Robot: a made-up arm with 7 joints.
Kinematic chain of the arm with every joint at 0, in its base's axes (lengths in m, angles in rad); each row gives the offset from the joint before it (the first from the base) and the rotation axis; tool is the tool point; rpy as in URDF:
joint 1: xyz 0 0 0 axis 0.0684 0.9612 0.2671
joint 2: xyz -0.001 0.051 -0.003 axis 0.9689 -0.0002 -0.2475
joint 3: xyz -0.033 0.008 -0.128 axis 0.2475 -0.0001 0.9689
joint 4: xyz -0.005 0 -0.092 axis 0.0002 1 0
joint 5: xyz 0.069 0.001 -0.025 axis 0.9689 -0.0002 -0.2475
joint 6: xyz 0.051 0 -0.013 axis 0.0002 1 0
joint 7: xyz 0.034 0 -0.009 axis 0.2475 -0.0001 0.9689
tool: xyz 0 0 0 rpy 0 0.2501 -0.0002
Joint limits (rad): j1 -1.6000..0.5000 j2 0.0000..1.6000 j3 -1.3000..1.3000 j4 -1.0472..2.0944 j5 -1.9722..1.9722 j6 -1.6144..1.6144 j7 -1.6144..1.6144
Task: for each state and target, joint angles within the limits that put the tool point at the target. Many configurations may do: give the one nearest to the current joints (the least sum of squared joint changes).
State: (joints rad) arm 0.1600 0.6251 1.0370 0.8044 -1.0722 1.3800 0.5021
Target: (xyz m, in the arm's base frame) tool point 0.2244 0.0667 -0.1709
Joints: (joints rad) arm -0.5966 0.0093 0.4887 -0.0828 -1.3421 1.4792 0.5021
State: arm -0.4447 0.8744 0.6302 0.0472 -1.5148 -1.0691 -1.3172
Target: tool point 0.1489 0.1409 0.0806
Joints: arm -1.0975 0.9444 0.1715 -0.7573 -1.3590 -0.8522 -1.3172
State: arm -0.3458 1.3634 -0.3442 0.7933 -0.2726 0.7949 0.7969
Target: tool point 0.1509 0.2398 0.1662
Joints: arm -0.9195 1.6000 0.3701 -0.1522 -0.2145 0.6608 0.7969
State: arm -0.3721 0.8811 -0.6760 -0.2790 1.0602 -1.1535 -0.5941
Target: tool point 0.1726 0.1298 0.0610
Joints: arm -1.0805 1.3698 -0.1095 -0.5911 0.9233 -1.0666 -0.5941
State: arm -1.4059 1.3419 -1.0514 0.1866 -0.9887 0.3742 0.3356
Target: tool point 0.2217 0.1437 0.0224
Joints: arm -1.3694 1.5420 -1.0429 -0.4788 -1.0293 0.3179 0.3356
